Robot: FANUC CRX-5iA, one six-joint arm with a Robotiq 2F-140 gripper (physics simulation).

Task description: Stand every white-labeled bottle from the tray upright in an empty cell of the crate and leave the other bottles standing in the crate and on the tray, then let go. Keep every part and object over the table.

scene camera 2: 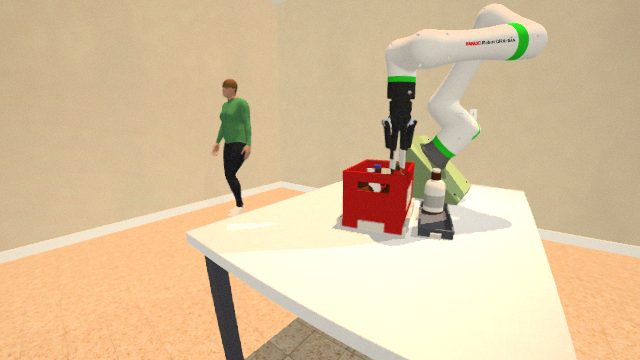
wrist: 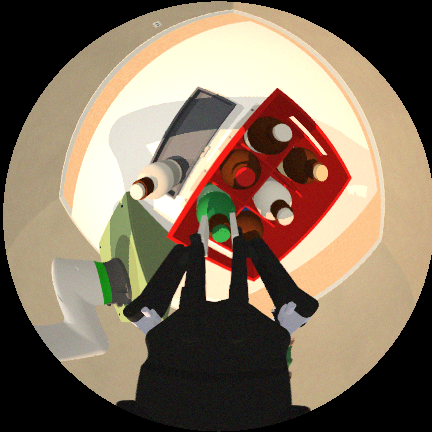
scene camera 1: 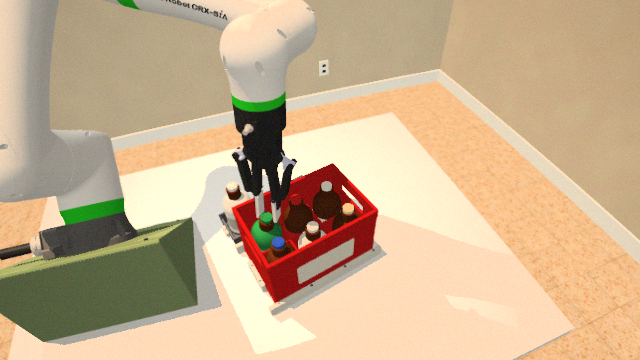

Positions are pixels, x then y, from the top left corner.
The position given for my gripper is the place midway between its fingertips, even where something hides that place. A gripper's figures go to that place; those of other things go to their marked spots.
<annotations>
My gripper (wrist: 218, 221) is 22 cm from the lens. A green bottle (wrist: 212, 201): 24 cm from the lens.
</annotations>
